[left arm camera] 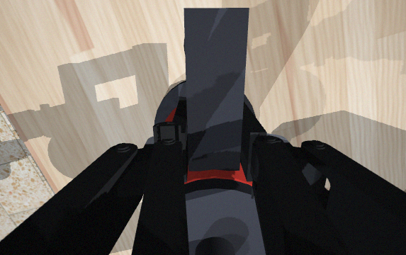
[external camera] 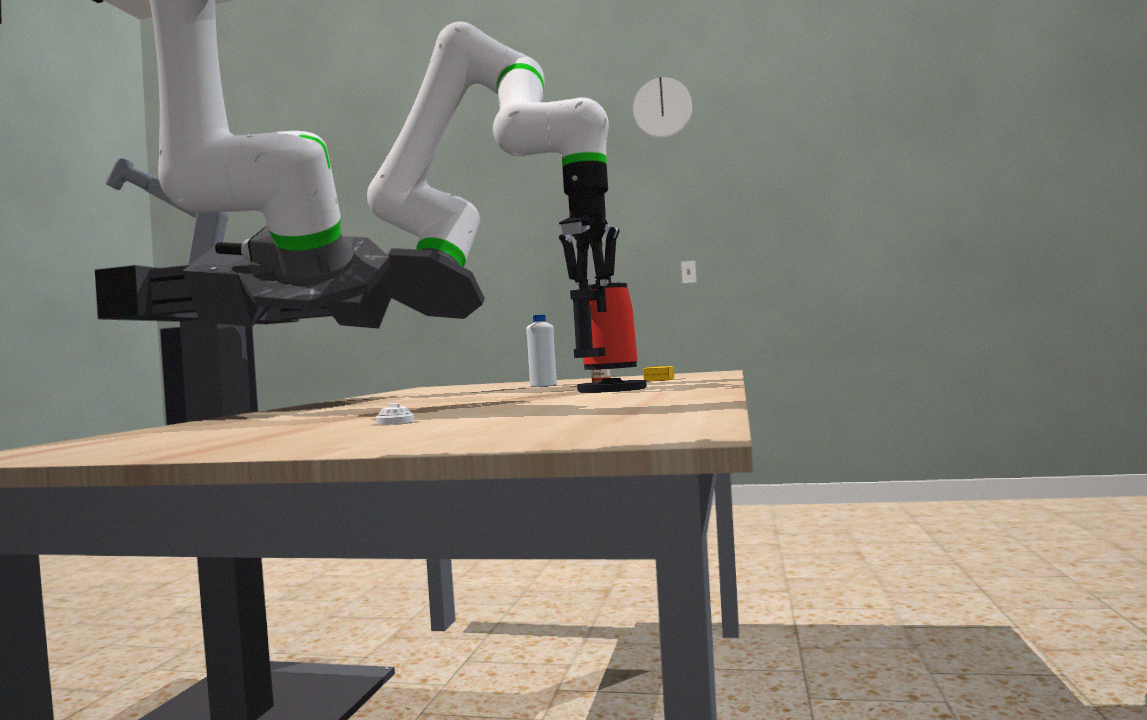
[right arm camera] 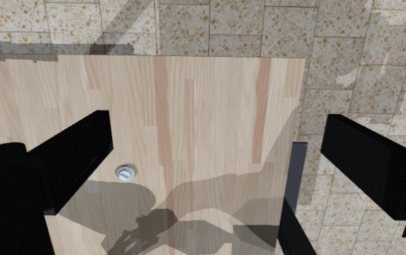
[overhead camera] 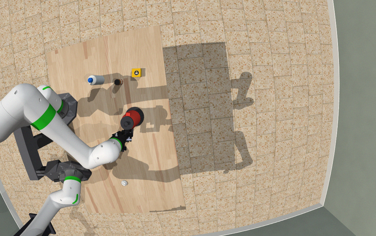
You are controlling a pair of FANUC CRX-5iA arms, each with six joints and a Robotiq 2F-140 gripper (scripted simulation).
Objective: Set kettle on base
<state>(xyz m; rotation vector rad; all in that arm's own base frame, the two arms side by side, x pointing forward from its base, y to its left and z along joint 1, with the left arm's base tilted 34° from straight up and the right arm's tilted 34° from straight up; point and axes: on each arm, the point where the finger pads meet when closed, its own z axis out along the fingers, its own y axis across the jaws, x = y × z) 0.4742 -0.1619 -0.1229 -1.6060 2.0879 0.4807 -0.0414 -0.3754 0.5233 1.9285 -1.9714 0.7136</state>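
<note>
My left gripper is now 50 mm above the red kettle, 30 mm to the right of it and 10 mm short of it. Round my left hand: black round base (190 mm below, 70 mm to the left, 10 mm ahead).
</note>
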